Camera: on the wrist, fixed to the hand. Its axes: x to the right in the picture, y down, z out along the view.
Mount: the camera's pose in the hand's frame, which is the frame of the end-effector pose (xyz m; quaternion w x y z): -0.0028 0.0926 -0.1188 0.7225 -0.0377 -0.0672 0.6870
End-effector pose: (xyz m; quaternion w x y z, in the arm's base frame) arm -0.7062 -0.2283 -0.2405 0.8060 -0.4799 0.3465 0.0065
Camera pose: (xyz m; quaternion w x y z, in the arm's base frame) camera -0.8057 -0.2699 -0.3457 0.5831 -0.1386 0.5256 0.6037
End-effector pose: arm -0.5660 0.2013 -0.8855 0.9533 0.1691 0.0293 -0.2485
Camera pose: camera -0.5203 0.3185 -0.9684 0.8679 0.0897 -0.1497 0.4651
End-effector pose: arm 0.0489 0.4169 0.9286 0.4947 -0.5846 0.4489 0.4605
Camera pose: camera -0.0312 0.2893 0.9263 0.0492 -0.1017 0.6754 0.7288
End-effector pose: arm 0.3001 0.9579 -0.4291 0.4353 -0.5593 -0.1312 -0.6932
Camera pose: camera 0.2910 0.8254 -0.5002 0.7608 -0.5572 0.2863 -0.1692
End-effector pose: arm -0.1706 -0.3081 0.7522 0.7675 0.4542 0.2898 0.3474
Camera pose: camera -0.2876 -0.2194 0.7859 0.3525 0.5217 -0.1673 0.7587
